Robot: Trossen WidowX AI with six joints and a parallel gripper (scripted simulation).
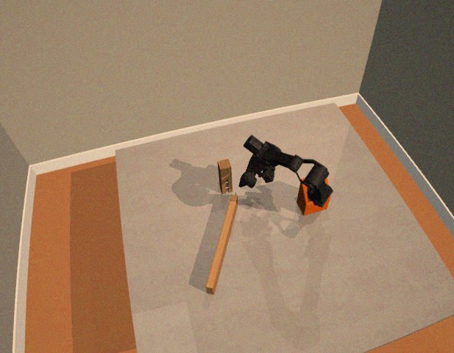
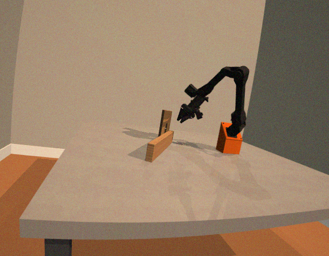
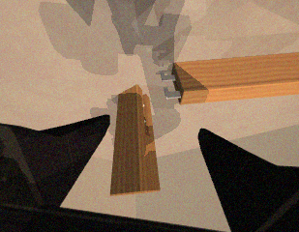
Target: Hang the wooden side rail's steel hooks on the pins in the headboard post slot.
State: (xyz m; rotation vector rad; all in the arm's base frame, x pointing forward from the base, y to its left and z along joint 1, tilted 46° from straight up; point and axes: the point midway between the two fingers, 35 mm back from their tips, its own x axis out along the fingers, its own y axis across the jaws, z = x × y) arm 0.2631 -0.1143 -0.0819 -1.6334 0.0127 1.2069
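The wooden headboard post is 7 cm ahead of my gripper tip, 6 cm to the right of it and 4 cm below it.
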